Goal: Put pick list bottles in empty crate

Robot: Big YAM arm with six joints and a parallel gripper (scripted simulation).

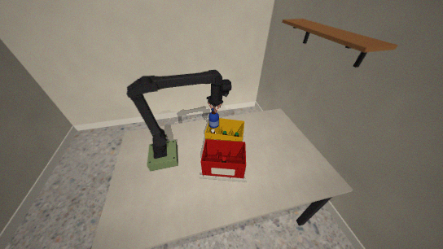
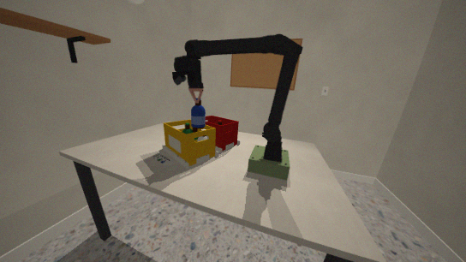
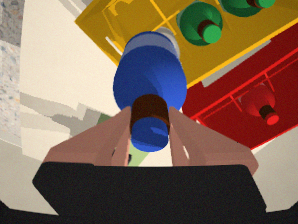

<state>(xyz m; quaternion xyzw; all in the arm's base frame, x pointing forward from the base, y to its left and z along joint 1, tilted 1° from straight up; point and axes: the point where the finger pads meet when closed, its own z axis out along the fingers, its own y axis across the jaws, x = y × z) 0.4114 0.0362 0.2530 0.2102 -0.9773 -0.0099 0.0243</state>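
Now: the blue-label bottle 60 mm below my hand. From my hand the other things lie so: white-labelled bottle 230 mm below, 30 mm to the right, 20 mm behind; green-labelled bottle 230 mm below, 70 mm to the right, 60 mm ahead; yellow crate 240 mm below, 80 mm ahead, 30 mm to the right.
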